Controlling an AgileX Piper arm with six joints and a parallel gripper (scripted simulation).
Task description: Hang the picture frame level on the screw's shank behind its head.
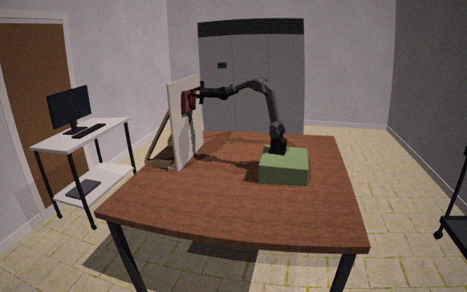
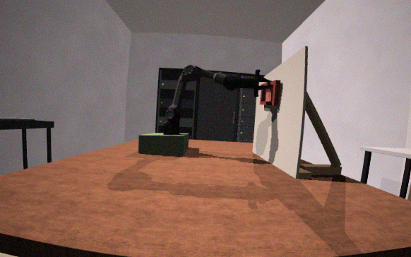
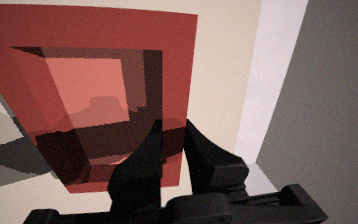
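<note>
Right now the red picture frame is 1 cm ahead of my hand, 2 cm to the left of it and 5 cm below it. Also, from my hand: beige board 3 cm ahead, 1 cm to the left, 18 cm below.
</note>
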